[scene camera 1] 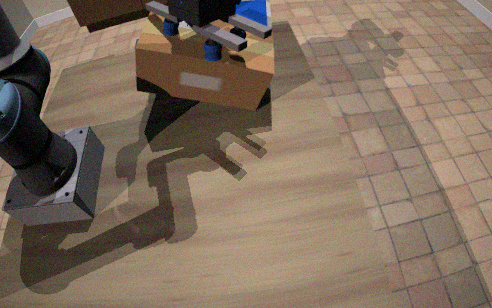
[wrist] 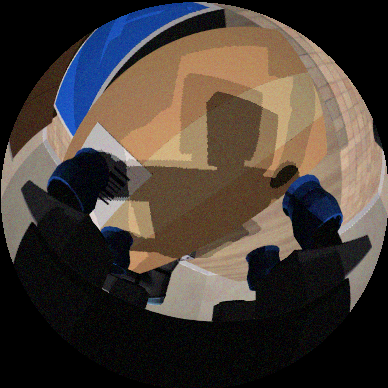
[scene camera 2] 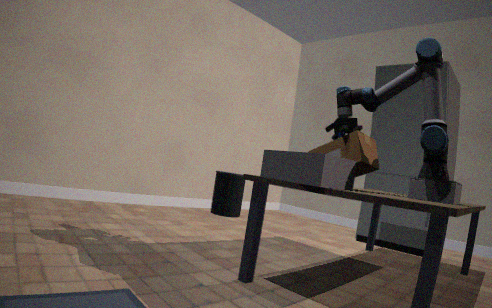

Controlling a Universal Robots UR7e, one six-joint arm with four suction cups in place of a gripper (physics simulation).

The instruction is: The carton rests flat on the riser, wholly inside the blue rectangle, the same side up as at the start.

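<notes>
The orange-brown carton hangs tilted under my gripper, above the table and beside the riser. In the wrist view its surface meets the left cups near a white label and slopes away from the right cups, where a gap shows. I hold it by one side of the cups. The grey riser stands on the table; part of the carton reaches above it in the second scene view. Part of the blue rectangle shows behind the carton, with a white border; the rest is hidden.
The wooden table carries the arm's base block. A dark bin stands on the floor beyond the table. A dark mat lies under it. A brown box-like object is behind the table.
</notes>
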